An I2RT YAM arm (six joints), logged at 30 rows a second.
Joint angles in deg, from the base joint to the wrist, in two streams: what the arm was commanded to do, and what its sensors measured. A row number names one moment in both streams.
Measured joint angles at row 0:
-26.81 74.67 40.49 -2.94 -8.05 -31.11
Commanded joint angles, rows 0 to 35:
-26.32 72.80 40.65 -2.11 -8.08 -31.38
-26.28 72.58 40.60 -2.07 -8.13 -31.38
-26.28 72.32 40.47 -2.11 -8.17 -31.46
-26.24 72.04 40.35 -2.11 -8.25 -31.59
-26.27 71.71 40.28 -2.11 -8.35 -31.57
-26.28 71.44 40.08 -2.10 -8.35 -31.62
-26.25 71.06 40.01 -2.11 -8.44 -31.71
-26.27 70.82 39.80 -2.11 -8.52 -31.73
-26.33 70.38 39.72 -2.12 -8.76 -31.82
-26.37 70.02 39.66 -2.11 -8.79 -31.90
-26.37 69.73 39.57 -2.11 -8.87 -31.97
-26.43 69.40 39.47 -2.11 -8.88 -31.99
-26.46 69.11 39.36 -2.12 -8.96 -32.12
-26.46 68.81 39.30 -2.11 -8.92 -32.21
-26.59 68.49 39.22 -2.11 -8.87 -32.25
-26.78 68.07 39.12 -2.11 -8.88 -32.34
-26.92 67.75 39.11 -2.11 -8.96 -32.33
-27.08 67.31 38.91 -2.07 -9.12 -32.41
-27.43 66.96 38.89 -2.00 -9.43 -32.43
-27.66 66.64 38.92 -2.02 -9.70 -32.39
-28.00 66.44 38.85 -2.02 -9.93 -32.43
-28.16 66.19 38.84 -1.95 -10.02 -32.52
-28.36 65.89 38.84 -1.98 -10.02 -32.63
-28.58 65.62 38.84 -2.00 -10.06 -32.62
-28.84 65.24 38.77 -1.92 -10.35 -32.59
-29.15 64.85 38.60 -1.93 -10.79 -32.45
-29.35 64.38 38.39 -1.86 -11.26 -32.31
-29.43 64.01 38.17 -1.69 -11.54 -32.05
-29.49 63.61 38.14 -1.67 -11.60 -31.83
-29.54 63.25 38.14 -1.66 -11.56 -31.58
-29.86 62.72 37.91 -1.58 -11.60 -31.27
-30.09 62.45 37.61 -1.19 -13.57 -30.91
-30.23 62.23 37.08 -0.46 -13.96 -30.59
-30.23 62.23 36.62 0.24 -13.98 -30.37
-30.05 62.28 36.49 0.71 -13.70 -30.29
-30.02 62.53 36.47 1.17 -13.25 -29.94
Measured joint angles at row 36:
-29.85 63.05 37.47 -1.56 -11.40 -31.35
